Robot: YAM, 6 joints.
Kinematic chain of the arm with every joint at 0, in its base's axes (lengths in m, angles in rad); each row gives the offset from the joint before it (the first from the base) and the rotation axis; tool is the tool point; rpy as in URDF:
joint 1: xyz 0 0 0.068 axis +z
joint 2: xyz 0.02 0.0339 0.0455 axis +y
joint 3: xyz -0.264 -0.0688 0 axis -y
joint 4: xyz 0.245 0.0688 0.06 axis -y
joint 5: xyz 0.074 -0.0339 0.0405 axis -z
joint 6: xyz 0.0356 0 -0.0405 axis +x
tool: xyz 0 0 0 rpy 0 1.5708 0
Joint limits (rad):
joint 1: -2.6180..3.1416
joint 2: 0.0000..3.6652
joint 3: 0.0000..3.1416
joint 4: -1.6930..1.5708
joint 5: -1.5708..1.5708
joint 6: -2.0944..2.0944
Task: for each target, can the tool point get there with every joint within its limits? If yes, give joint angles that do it. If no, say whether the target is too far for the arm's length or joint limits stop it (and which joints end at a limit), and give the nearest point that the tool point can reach.
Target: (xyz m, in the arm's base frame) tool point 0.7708 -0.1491 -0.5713
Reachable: no: too far | nearest point 0.4915 -0.0951 -0.2782 | short by 0.408 m
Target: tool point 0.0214 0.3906 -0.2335
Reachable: yes | joints 1.6026 3.3438 1.6862 1.1055 1.2513 -0.6272
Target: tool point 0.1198 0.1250 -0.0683
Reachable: yes | joints 0.9174 2.8495 1.0510 -1.2891 0.5677 -1.6453
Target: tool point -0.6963 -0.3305 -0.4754
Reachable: no: too far | nearest point -0.4533 -0.2548 -0.2571 | short by 0.335 m
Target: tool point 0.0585 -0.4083 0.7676
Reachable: no: too far | nearest point 0.0485 -0.3385 0.6501 | short by 0.137 m
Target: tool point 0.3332 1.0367 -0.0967
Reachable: no: too far | nearest point 0.1940 0.6037 -0.0073 | short by 0.464 m
